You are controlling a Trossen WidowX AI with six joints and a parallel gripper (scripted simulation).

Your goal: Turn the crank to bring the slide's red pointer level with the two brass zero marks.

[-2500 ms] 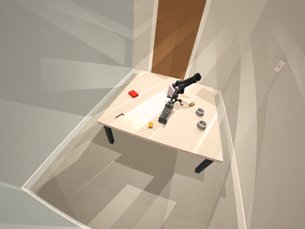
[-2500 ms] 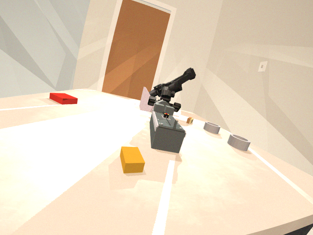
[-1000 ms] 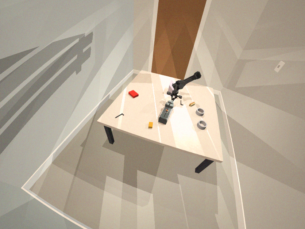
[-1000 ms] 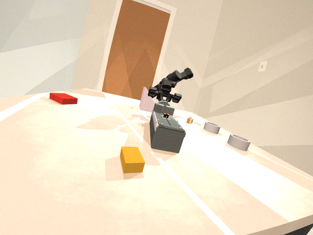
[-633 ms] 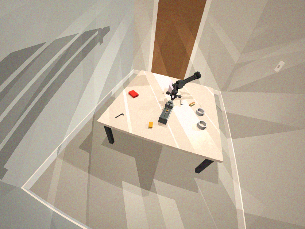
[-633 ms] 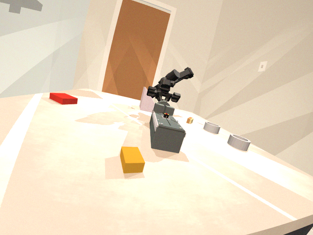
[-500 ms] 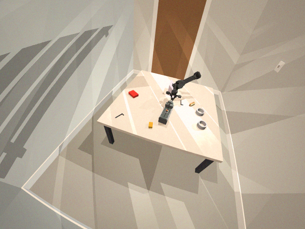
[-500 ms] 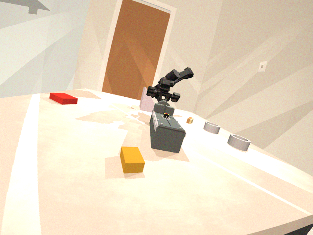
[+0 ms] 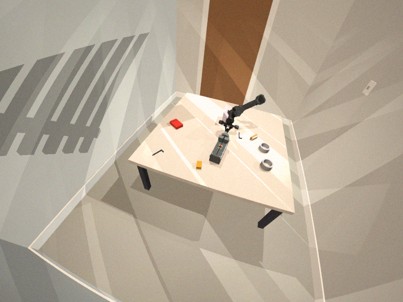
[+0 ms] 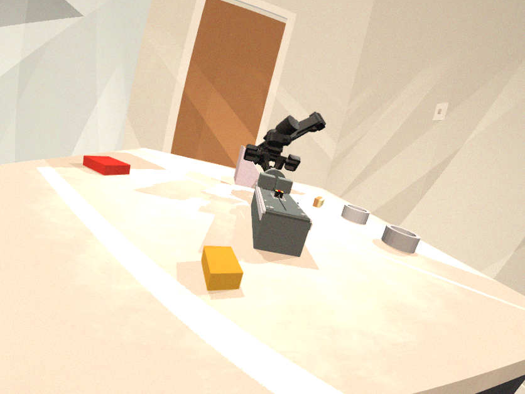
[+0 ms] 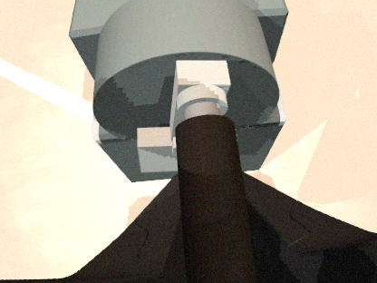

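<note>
My gripper tip is 16 cm short of the red pointer, 2 cm to the left of it and 1 cm above it. The rest, counted from my gripper tip: dark brown crank handle 2 cm behind, 3 cm above; yellow block 36 cm ahead, 14 cm to the right, 8 cm below; tan block 15 cm behind, 29 cm to the left, 8 cm below.
</note>
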